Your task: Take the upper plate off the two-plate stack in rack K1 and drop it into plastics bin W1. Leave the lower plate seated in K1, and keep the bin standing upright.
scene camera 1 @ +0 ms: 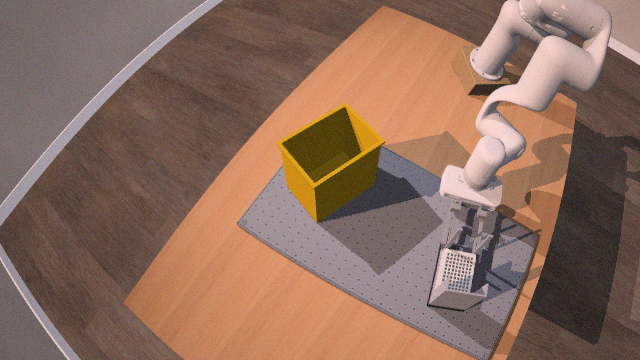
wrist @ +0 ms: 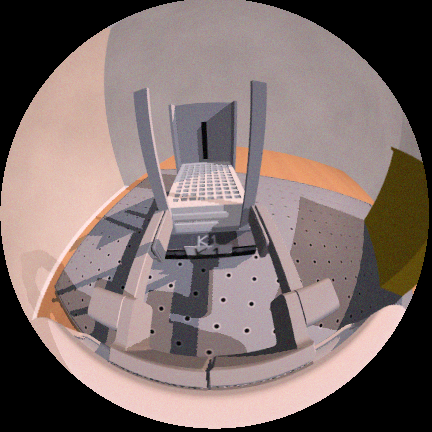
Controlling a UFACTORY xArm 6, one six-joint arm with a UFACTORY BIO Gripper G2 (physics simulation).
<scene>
gripper: scene camera 1; wrist
plate: scene camera 1; wrist
same spot on gripper: point(scene camera 1: 456, 207) = point(wrist: 311, 292)
same spot on plate: point(wrist: 211, 189) = point(scene camera 1: 456, 265)
</scene>
